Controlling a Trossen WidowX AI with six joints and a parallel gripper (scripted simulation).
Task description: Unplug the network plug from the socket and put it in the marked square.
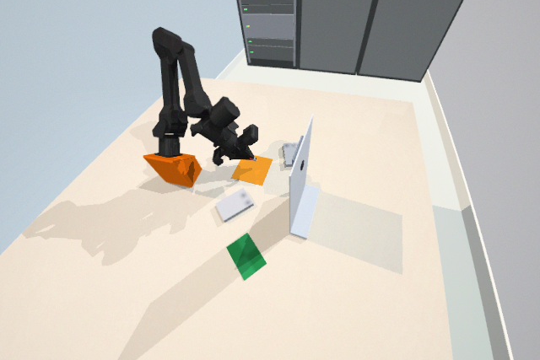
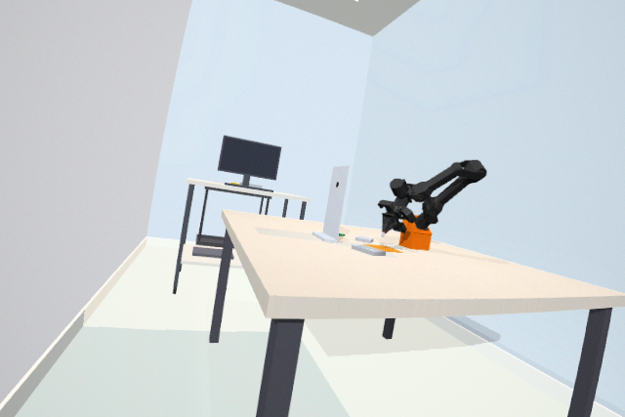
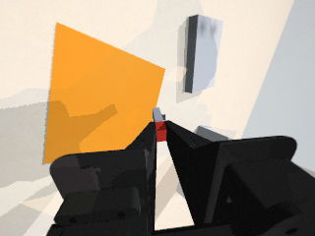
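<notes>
Now: the orange marked square 10 mm behind my gripper tip and 60 mm below it. The rest, counted from my gripper tip: network plug (right at my gripper tip); upright panel (200 mm ahead, 100 mm to the right, 80 mm above); green square (90 mm ahead, 280 mm to the right, 60 mm below).
</notes>
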